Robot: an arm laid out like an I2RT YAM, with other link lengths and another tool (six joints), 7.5 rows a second.
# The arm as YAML. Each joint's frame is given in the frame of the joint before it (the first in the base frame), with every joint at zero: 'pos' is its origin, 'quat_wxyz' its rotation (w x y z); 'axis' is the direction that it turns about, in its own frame. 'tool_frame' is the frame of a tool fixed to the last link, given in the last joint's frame.
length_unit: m
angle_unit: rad
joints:
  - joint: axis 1
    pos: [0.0, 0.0, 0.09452]
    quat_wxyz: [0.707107, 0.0, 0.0, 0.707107]
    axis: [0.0, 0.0, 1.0]
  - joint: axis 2
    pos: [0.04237, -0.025, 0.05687]
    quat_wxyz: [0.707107, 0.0, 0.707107, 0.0]
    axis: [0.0, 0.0, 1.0]
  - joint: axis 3
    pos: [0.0, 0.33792, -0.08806]
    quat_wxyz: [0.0, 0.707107, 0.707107, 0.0]
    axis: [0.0, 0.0, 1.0]
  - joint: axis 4
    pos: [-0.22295, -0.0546, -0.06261]
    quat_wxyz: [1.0, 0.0, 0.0, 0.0]
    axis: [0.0, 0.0, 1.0]
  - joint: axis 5
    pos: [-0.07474, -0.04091, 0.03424]
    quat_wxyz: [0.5, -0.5, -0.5, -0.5]
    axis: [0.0, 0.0, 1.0]
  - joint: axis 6
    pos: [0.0, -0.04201, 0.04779]
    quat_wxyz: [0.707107, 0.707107, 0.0, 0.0]
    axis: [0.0, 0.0, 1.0]
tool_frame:
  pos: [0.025, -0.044, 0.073]
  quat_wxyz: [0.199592, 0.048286, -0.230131, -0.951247]
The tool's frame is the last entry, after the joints.
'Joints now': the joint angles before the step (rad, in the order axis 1, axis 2, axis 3, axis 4, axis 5, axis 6). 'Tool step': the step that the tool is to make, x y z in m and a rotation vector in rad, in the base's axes. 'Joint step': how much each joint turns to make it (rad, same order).
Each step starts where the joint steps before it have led.
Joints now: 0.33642, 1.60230, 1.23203, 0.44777, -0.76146, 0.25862
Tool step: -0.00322, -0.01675, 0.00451, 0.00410, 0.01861, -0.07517
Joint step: -0.01929, -0.03947, -0.01131, -0.03924, 0.05644, 0.00782
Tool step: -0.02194, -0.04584, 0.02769, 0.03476, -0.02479, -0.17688
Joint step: -0.05567, -0.11846, -0.02143, -0.05181, 0.12307, 0.01917
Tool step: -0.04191, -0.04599, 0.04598, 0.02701, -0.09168, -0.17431
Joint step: -0.05951, -0.14031, 0.02570, -0.07787, 0.11423, -0.01460
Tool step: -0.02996, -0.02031, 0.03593, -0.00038, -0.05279, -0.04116
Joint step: -0.04889, -0.06613, 0.08445, -0.10264, -0.00968, -0.00869
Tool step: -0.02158, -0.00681, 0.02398, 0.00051, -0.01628, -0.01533
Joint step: -0.01049, -0.03587, 0.08292, -0.10418, 0.00420, -0.00343
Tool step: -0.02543, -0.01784, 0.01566, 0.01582, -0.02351, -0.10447
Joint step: -0.01412, -0.05592, 0.03542, -0.07148, 0.09038, -0.01347
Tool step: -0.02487, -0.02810, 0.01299, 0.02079, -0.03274, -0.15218
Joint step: -0.05794, -0.05048, 0.02383, -0.04349, 0.09521, -0.01162
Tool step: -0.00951, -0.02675, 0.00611, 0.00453, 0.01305, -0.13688
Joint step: -0.09337, -0.00767, 0.04473, -0.06763, 0.04295, -0.00878
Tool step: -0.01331, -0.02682, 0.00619, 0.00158, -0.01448, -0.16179
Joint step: -0.08985, -0.00980, 0.02083, -0.02035, 0.06943, -0.01944
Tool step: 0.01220, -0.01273, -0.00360, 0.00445, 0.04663, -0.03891
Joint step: -0.05687, 0.03558, 0.03076, -0.04141, -0.01783, 0.00303
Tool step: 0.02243, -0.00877, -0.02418, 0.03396, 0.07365, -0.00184
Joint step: -0.02250, 0.02657, -0.04853, 0.00148, -0.01563, 0.02475
